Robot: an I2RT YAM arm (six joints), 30 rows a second.
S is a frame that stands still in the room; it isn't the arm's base.
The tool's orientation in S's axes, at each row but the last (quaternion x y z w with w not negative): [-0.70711, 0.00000, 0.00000, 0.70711]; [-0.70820, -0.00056, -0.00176, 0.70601]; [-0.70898, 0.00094, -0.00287, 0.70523]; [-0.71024, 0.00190, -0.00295, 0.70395]
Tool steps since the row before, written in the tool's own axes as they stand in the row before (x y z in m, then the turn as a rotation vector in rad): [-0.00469, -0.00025, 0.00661, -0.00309, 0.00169, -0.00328]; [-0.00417, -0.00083, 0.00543, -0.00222, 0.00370, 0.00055]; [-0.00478, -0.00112, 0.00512, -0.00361, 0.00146, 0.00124]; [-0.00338, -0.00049, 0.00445, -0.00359, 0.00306, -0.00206]
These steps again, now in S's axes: [-0.00469, 0.00661, 0.00025, -0.00309, -0.00328, -0.00169]; [-0.00416, 0.00544, 0.00080, -0.00221, 0.00054, -0.00371]; [-0.00476, 0.00515, 0.00108, -0.00360, 0.00125, -0.00148]; [-0.00335, 0.00448, 0.00045, -0.00360, -0.00206, -0.00305]
